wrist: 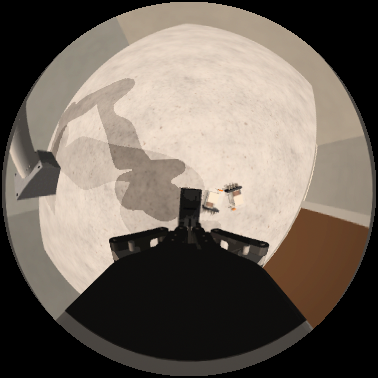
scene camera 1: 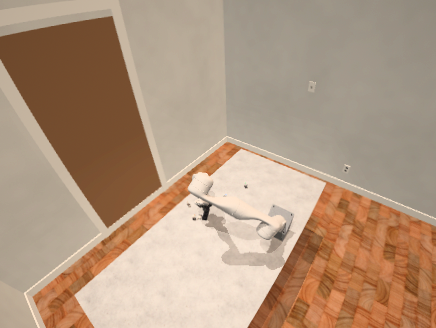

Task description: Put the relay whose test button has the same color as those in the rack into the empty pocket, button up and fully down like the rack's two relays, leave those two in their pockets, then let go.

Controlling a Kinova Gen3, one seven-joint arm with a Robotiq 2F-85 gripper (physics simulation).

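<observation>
The black rack stands on the pale surface; in the wrist view its near end is hidden by the fingers. Its pockets and the relays in them are too dark to tell apart. Two pale relays with orange buttons lie on their sides right of the rack in the wrist view: a nearer relay close beside it, and a farther relay with its pins pointing up the view. My gripper is shut and empty, its fingertips over or at the rack's near end. Their exact height is unclear.
In the scene view a small pale object lies left of the gripper, and a small dark object lies farther back. The arm's base plate is at the right edge of the pale surface. A brown door is in the left wall.
</observation>
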